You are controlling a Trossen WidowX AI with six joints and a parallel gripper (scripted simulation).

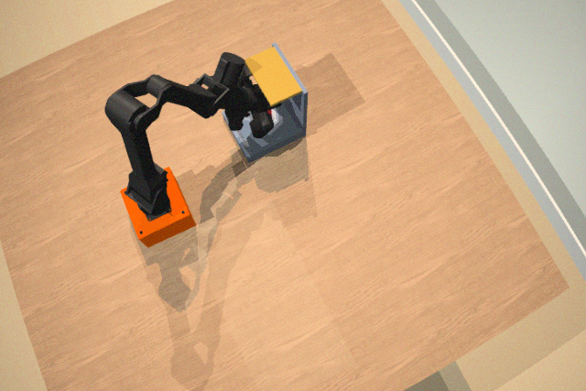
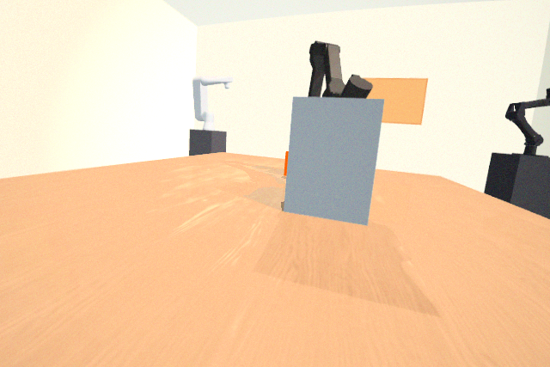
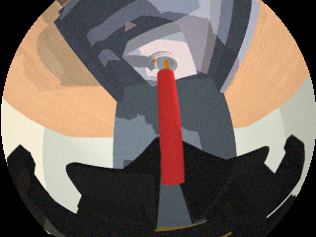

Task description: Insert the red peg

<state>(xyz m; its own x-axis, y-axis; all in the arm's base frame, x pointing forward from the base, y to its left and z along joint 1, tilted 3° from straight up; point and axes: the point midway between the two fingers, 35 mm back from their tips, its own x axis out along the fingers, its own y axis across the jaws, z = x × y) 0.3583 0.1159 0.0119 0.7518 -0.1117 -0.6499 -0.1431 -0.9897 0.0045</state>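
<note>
Now: gripper tip 3 cm short of the back wall, 2 cm below it and 1 cm to the right of it. From my gripper tip the other things lie so: red peg: 3 cm behind, 1 cm below; then yellow roof: 12 cm above, 1 cm to the left, 1 cm behind.
</note>
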